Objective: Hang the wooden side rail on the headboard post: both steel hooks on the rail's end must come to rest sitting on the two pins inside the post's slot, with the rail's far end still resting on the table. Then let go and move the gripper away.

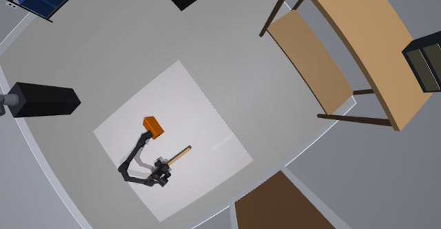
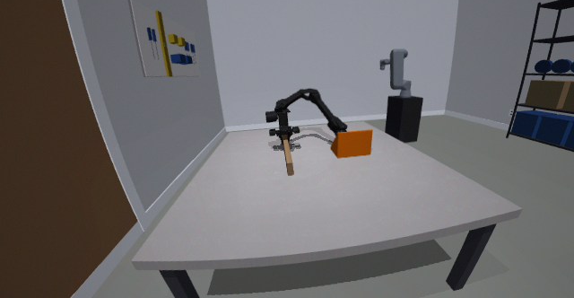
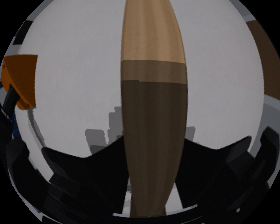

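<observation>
My gripper tip is 130 mm to the left of the headboard post, 40 mm below it and 10 mm past it.
</observation>
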